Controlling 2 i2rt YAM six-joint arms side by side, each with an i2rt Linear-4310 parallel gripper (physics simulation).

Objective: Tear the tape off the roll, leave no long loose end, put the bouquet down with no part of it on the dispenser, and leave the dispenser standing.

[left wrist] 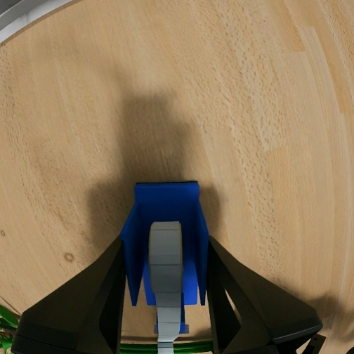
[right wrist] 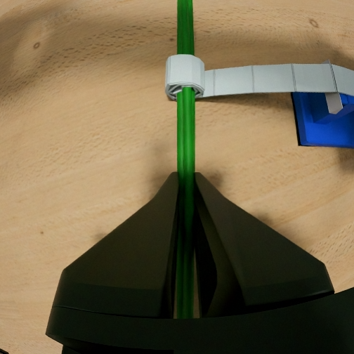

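Observation:
The blue dispenser [left wrist: 167,195] [right wrist: 317,136] stands on the table with the tape roll [left wrist: 166,250] in it. My left gripper [left wrist: 165,243] is shut on the dispenser's side walls. The bouquet's green stems [left wrist: 195,347] [right wrist: 186,125] run between the fingertips of my right gripper [right wrist: 185,182], which is shut on them. A pale tape wrap [right wrist: 185,72] goes around the stems ahead of the fingertips. A tape strip [left wrist: 168,317] [right wrist: 272,79] runs unbroken from the wrap over the dispenser's metal cutter [right wrist: 335,102] toward the roll. The stems are beside the dispenser, apart from it.
The wooden table [left wrist: 240,125] [right wrist: 90,165] lies under everything. Green leaves [left wrist: 7,318] show at the lower left of the left wrist view. A grey curved rim [left wrist: 25,21] is at its upper left corner, and a dark arm part [left wrist: 314,345] is at its lower right.

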